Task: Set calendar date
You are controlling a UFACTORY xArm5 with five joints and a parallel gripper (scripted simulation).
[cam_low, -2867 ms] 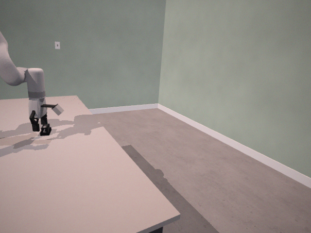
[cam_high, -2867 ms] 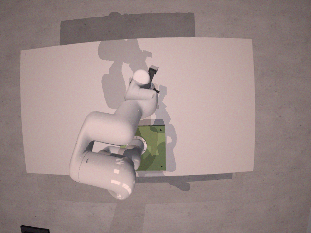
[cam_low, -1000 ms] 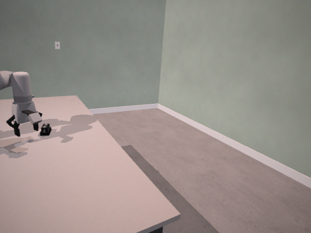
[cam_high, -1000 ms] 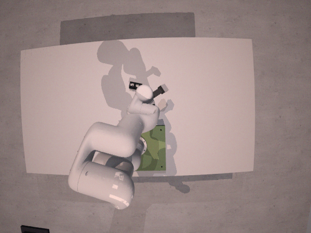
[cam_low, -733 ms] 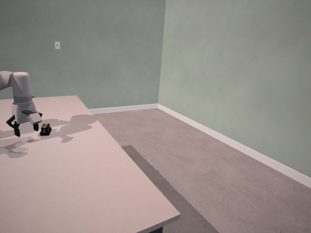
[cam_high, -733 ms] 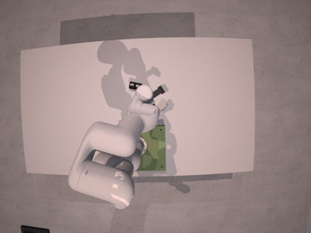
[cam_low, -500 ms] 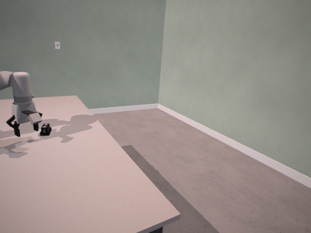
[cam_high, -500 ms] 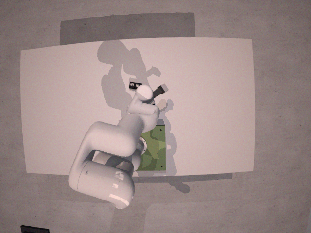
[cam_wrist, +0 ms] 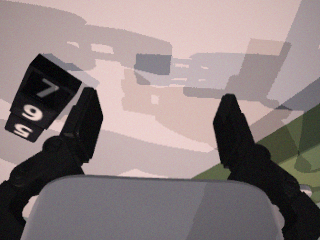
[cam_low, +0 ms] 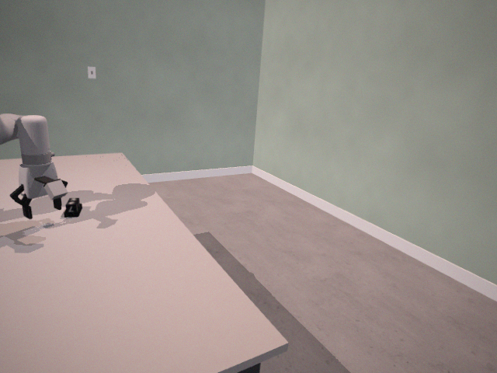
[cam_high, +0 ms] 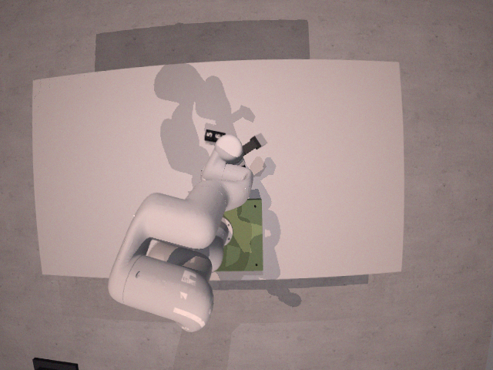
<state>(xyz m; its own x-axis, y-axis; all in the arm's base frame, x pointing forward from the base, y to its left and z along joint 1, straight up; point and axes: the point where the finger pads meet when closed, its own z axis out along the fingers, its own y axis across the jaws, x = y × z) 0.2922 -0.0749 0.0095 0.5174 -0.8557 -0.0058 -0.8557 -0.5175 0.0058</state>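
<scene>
Now: the black cube 8 cm ahead of my hand, 7 cm to the left of it and 3 cm below it. Round my hand: black calendar tray 8 cm ahead, 8 cm to the left, 4 cm below.
</scene>
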